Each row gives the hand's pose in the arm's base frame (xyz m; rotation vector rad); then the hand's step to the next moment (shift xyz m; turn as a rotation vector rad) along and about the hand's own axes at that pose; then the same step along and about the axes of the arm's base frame.
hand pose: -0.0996 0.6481 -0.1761 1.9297 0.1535 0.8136
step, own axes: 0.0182 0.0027 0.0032 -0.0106 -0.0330 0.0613
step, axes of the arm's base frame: 0.0152 0.0042 0.0100 0.0363 -0.0342 -0.0497
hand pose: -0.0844 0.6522 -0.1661 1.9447 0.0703 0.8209
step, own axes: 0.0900 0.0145 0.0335 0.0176 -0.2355 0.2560
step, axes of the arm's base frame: 0.0842 0.0009 0.0484 0.2272 -0.0694 -0.2547
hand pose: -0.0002 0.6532 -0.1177 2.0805 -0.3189 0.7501
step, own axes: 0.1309 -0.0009 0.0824 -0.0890 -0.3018 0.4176
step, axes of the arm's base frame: 0.1355 -0.0598 0.0445 0.2387 -0.1671 -0.4341
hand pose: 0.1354 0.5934 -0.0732 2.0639 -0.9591 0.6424
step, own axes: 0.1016 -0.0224 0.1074 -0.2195 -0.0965 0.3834
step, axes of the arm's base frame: 0.0911 -0.1186 -0.0023 -0.0063 -0.1740 -0.4173
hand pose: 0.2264 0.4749 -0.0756 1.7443 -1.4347 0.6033
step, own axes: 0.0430 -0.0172 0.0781 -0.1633 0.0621 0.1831
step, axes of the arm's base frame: 0.0182 -0.0873 -0.0170 -0.1216 -0.0546 -0.2151
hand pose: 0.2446 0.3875 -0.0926 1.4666 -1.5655 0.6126
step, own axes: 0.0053 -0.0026 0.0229 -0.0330 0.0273 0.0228
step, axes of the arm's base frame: -0.0031 -0.0223 -0.0073 -0.0350 0.0034 -0.0334
